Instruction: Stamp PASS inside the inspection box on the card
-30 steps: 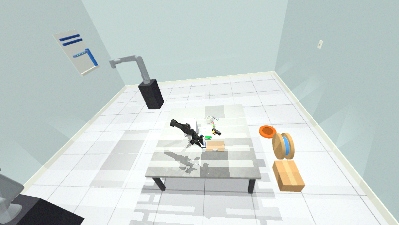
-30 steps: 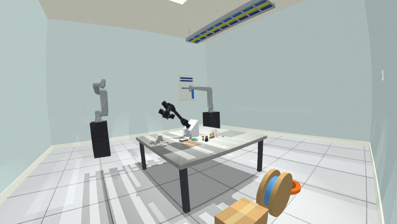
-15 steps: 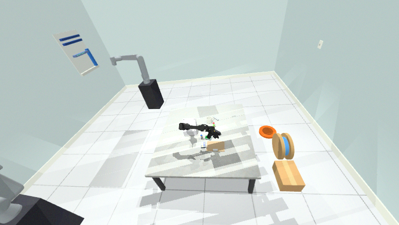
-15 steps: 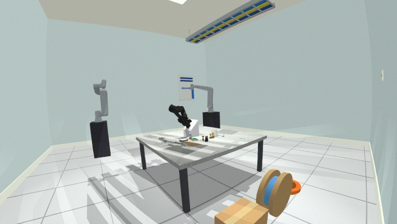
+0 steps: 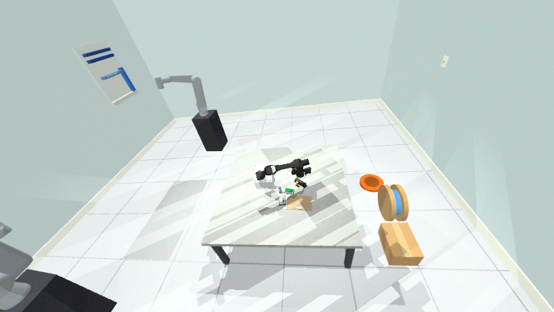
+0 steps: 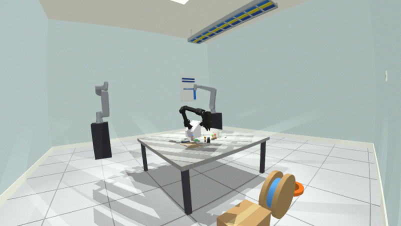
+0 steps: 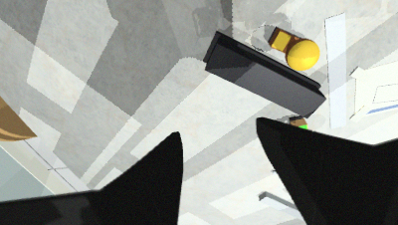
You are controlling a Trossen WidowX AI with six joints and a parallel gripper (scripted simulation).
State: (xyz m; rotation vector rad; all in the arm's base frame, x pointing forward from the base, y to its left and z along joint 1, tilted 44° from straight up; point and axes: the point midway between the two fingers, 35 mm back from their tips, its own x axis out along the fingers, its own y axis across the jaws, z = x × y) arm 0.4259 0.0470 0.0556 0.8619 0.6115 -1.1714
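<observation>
My gripper tip is now 12 cm to the right of the green-knobbed stamp, 12 cm above it and 9 cm past it. From my gripper tip the other things lie so: black block (12 cm below, 4 cm behind, 2 cm to the left); yellow-knobbed stamp (12 cm below, 7 cm behind, 1 cm to the right); green ink pad (15 cm behind, 13 cm below, 8 cm to the right).
</observation>
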